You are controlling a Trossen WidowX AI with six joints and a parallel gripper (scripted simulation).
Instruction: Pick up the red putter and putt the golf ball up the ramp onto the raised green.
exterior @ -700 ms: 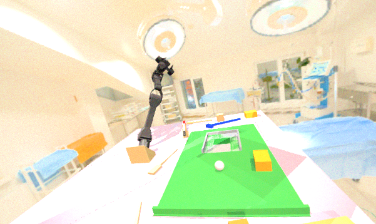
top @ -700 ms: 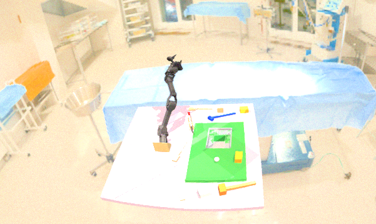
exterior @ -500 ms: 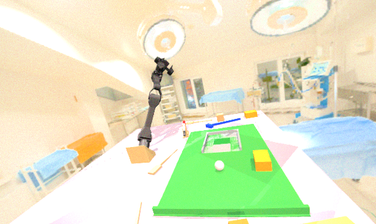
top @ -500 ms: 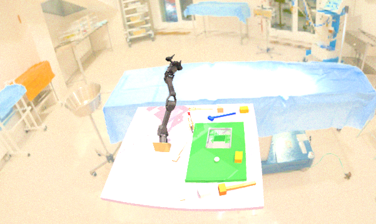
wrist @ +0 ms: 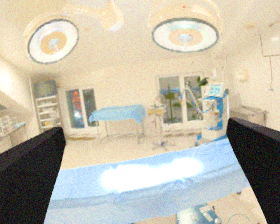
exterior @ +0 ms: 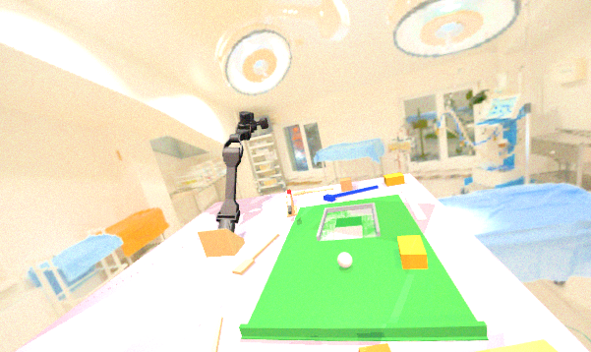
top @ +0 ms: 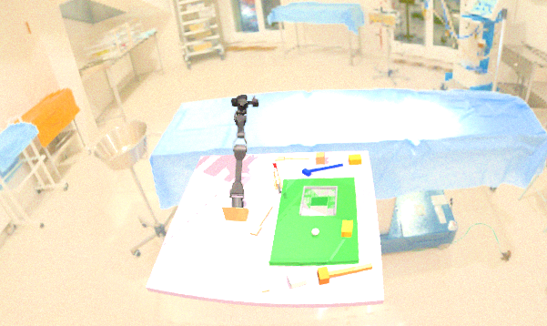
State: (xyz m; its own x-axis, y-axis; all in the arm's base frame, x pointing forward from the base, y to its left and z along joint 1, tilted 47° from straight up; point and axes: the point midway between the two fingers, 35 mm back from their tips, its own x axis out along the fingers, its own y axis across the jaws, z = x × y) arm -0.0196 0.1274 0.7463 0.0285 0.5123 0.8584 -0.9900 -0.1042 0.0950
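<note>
My gripper tip is now 220 mm short of the red putter, 360 mm to the left of it and 430 mm above it. Round my gripper tip: green mat 530 mm ahead, 650 mm to the right, 480 mm below; then white golf ball 530 mm ahead, 780 mm to the right, 460 mm below; then blue putter 500 mm ahead, 190 mm to the right, 470 mm below.
</note>
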